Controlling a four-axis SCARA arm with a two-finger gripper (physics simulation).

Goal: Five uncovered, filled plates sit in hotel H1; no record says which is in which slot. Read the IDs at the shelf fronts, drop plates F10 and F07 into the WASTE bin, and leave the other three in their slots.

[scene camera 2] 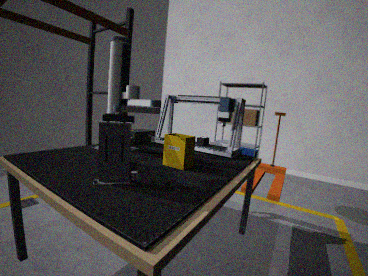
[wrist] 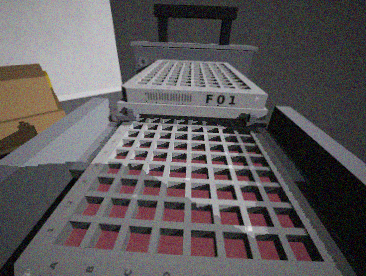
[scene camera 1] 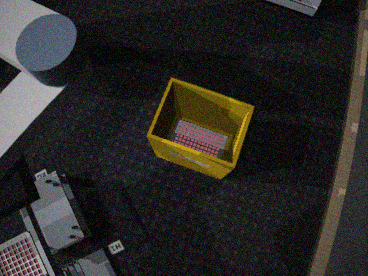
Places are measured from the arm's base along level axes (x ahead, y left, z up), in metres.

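Pixels of known places: gripper, between the fingertips: [wrist: 189, 117].
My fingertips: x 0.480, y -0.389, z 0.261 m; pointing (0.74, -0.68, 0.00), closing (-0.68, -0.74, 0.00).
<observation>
For each thing: its middle in the pictures, then the offset to it from my fingertips. "spot": a spot on its surface instead.
- yellow WASTE bin, middle of its body: [scene camera 1: 199, 134] [scene camera 2: 178, 150] dx +0.166, dy +0.363, dz -0.148 m
- plate F01, middle of its body: [wrist: 192, 78] dx +0.041, dy -0.040, dz +0.011 m
- hotel, middle of its body: [wrist: 188, 144] [scene camera 2: 115, 146] dx +0.070, dy -0.067, dz -0.088 m
- tag H1, middle of its body: [scene camera 1: 115, 247] dx +0.067, dy +0.070, dz -0.248 m
- tag RG, middle of its body: [scene camera 1: 41, 175] dx -0.173, dy +0.161, dz -0.248 m
- grey block, middle of its body: [scene camera 1: 51, 214] dx -0.096, dy +0.088, dz -0.213 m
- wrench, a spot on its surface: [scene camera 2: 111, 182] spot: dx +0.116, dy -0.123, dz -0.241 m
The yellow WASTE bin [scene camera 1: 198, 162] [scene camera 2: 178, 152] stands upright on the table; one filled plate [scene camera 1: 200, 139] with red wells lies inside it. In the wrist view my gripper [wrist: 189, 117] is shut on a filled plate [wrist: 191, 190], held level between its two fingers; the ID on that plate's front does not show. Beyond and a little above it, plate F01 [wrist: 195, 95] sits in a slot of the hotel [wrist: 195, 50], under its black top handle. A red-welled plate [scene camera 1: 22, 255] also shows at lower left in scene camera 1. The other plates' IDs are hidden.
A tag H1 [scene camera 1: 116, 246] lies by the hotel, and a tag RG [scene camera 1: 41, 175] beside a grey block [scene camera 1: 57, 215]. A gantry frame [scene camera 2: 202, 99] stands behind the bin. A wrench [scene camera 2: 111, 182] lies on the table. A cardboard box [wrist: 27, 100] shows at left in the wrist view.
</observation>
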